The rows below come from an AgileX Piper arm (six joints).
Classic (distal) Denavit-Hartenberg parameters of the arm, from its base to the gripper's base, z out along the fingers. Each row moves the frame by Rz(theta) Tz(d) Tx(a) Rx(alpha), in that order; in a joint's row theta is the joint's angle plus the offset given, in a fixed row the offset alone. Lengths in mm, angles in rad.
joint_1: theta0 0, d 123, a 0, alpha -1.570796
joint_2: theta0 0.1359, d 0, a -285, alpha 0
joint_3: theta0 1.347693, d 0, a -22, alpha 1.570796
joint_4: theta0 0, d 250.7, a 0, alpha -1.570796
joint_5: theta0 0, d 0, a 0, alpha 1.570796
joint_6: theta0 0, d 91, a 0, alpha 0
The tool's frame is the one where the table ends.
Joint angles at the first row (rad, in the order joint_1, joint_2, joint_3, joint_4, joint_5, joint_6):
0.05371, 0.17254, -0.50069, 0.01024, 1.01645, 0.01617
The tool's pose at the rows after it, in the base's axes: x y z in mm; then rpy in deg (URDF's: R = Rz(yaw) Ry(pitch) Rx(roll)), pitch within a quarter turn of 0, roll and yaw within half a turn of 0:
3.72 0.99 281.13 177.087 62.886 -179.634
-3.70 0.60 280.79 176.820 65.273 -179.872
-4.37 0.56 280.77 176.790 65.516 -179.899
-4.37 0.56 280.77 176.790 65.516 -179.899
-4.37 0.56 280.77 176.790 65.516 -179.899
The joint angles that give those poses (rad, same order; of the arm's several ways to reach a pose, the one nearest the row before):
0.05376, 0.04402, -0.50068, 0.01019, 1.01647, 0.01622
0.05368, -0.00192, -0.50070, 0.01028, 1.02073, 0.01614
0.05373, -0.00618, -0.50069, 0.01023, 1.02073, 0.01618
0.05373, -0.00618, -0.50069, 0.01023, 1.02073, 0.01618
0.05373, -0.00618, -0.50069, 0.01023, 1.02073, 0.01618

